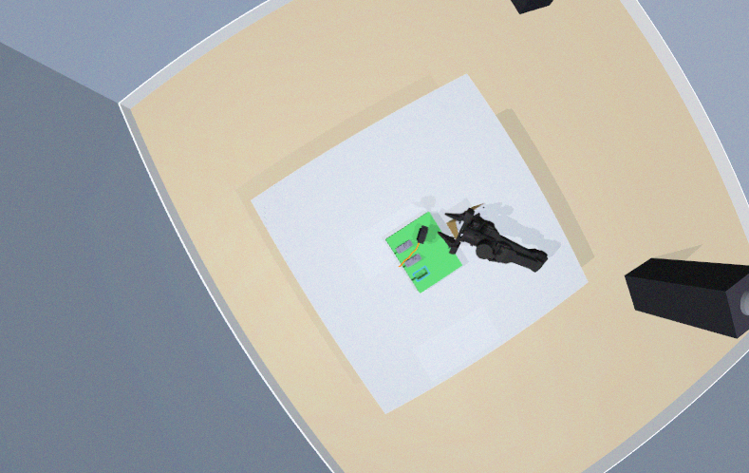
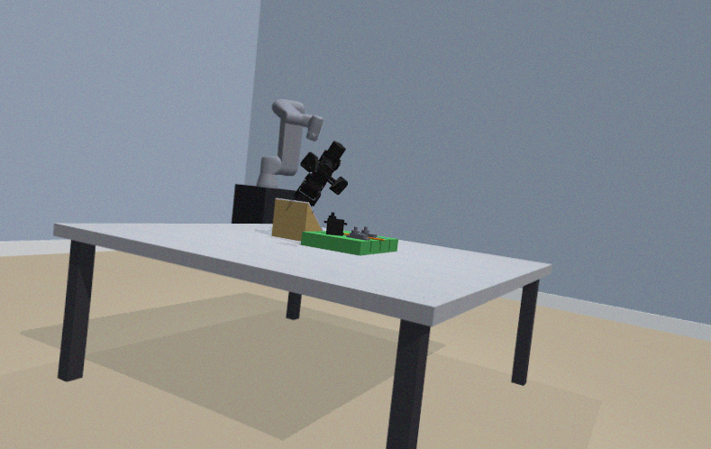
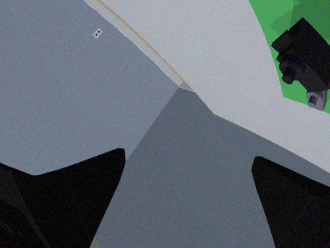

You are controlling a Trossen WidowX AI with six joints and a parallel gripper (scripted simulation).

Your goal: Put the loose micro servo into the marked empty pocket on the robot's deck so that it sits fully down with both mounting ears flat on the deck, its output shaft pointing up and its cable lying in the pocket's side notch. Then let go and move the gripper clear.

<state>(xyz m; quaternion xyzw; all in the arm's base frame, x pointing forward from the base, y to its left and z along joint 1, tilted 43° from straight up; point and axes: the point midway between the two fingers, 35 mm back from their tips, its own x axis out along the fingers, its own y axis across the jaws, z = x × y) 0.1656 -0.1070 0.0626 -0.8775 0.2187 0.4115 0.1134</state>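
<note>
My gripper tip is 21 cm above the green deck, 10 cm to the right of it and 4 cm short of it.
</note>
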